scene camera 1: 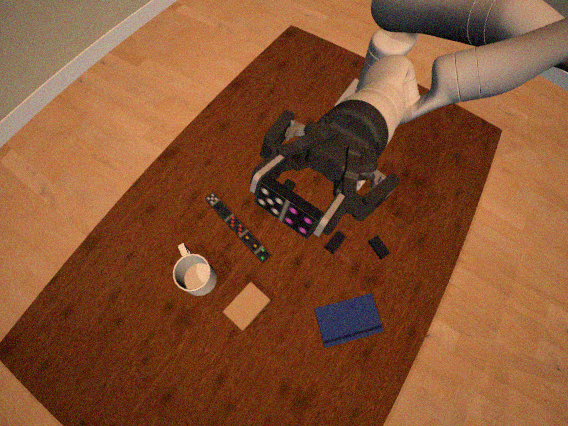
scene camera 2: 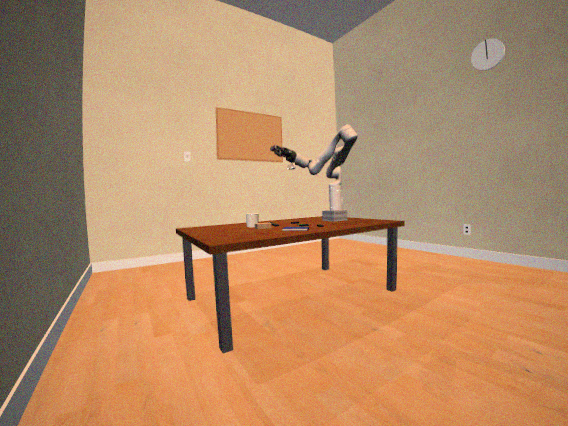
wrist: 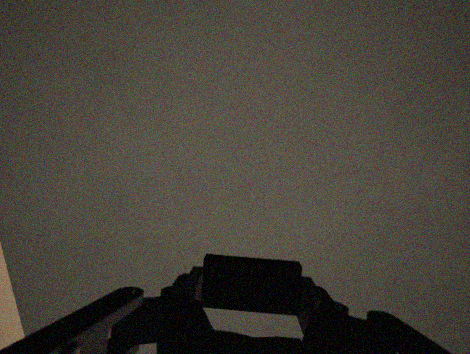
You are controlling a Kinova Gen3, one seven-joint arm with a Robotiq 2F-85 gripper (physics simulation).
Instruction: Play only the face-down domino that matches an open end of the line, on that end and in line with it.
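Places are measured from the arm's base along level axes (x ahead, y right, z down), in millimetres.
Where they show: gripper, between the fingertips: [scene camera 1: 285,207] [scene camera 2: 272,147] [wrist: 250,287]; arm's base, origin of its link: [scene camera 2: 335,209].
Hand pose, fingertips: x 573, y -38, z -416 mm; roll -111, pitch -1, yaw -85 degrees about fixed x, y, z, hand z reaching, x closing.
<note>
Each offset is from my fingertips to the top centre of the thing. "pt": to the spot under its first point. Level surfaces: height alone.
My gripper [scene camera 1: 286,209] [scene camera 2: 273,148] is shut on a black domino @[dy +0, dx -3, dz -9 mm] [scene camera 1: 271,200] [wrist: 252,282], held high above the table. In scene camera 1 its face shows several white pips on one half and several magenta pips on the other. In the wrist view its dark, unmarked side shows. The face-up line @[pt dy +153, dx -83, dz +486 mm] [scene camera 1: 240,229] lies on the table, with several white pips at one end and two green pips at the other. Two face-down dominoes @[dy -64, dx -178, dz +486 mm] [scene camera 1: 335,242] @[dy -166, dx -222, dz +486 mm] [scene camera 1: 378,247] lie apart from it. Another dark domino @[dy +114, dx -239, dz +486 mm] [scene camera 1: 289,185] shows partly behind the held one.
A white mug @[dy +183, dx +60, dz +411 mm] [scene camera 1: 195,275] [scene camera 2: 252,220] stands beside the line. A tan block @[dy +39, dx +64, dz +467 mm] [scene camera 1: 246,306] [scene camera 2: 263,225] lies near the line's green end. A blue book @[dy -177, dx -27, dz +485 mm] [scene camera 1: 348,320] [scene camera 2: 295,228] lies farther over. The table @[dz +496 mm] [scene camera 1: 165,350] [scene camera 2: 200,239] carries the arm's base [scene camera 2: 334,215].
</note>
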